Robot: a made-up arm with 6 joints.
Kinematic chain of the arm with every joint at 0, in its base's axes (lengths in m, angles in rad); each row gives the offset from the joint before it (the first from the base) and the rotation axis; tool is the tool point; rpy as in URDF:
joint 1: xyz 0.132 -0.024 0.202 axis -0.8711 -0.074 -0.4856
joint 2: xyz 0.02 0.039 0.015 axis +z
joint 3: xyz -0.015 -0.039 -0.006 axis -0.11 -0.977 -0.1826
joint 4: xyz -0.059 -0.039 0 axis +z
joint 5: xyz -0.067 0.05 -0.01 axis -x
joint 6: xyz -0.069 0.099 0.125 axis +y
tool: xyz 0.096 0.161 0.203 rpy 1.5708 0 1.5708
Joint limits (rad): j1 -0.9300..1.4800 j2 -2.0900..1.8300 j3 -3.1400..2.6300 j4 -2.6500..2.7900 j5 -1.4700..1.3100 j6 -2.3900..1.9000
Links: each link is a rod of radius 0.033 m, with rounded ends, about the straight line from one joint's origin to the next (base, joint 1, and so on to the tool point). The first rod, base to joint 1, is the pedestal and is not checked.
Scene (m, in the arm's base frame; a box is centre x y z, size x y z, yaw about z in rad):
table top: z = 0
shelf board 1: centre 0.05 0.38 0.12 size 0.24 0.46 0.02 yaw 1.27
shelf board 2: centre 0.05 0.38 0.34 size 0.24 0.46 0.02 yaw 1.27
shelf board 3: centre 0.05 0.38 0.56 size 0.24 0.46 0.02 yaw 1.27
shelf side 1: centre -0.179 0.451 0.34 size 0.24 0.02 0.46 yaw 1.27
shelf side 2: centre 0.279 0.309 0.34 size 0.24 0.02 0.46 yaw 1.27
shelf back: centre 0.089 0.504 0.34 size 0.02 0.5 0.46 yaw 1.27
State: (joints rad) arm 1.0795 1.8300 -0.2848 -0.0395 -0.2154 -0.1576
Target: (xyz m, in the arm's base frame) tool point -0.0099 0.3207 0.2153
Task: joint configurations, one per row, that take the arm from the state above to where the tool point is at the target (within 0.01 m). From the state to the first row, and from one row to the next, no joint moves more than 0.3 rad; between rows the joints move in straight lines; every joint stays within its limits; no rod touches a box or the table.
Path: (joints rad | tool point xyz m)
1: 0.9874 1.8300 -0.1701 -0.0098 -0.2585 0.0745 | 0.0792 0.2819 0.4560
2: 0.8952 1.8300 -0.0553 0.0200 -0.3017 0.3067 | 0.0651 0.2330 0.4604
3: 0.8031 1.8300 0.0594 0.0497 -0.3448 0.5388 | 0.0478 0.1815 0.4561
4: 0.7110 1.8300 0.1742 0.0794 -0.3880 0.7709 | 0.0282 0.1278 0.4433
5: 0.8556 1.8300 -0.0451 0.0109 -0.1016 0.8087 | -0.0215 0.1824 0.3323
6: 1.0001 1.8300 -0.2644 -0.0576 0.1848 0.8464 | -0.0557 0.1731 0.2153
7: 1.0673 1.8177 -0.3003 -0.1229 0.1799 0.5914 | -0.0390 0.2309 0.2162
8: 1.1344 1.8055 -0.3362 -0.1881 0.1751 0.3363 | -0.0228 0.2801 0.2165
9: 1.2015 1.7932 -0.3721 -0.2534 0.1703 0.0812 | -0.0099 0.3207 0.2153

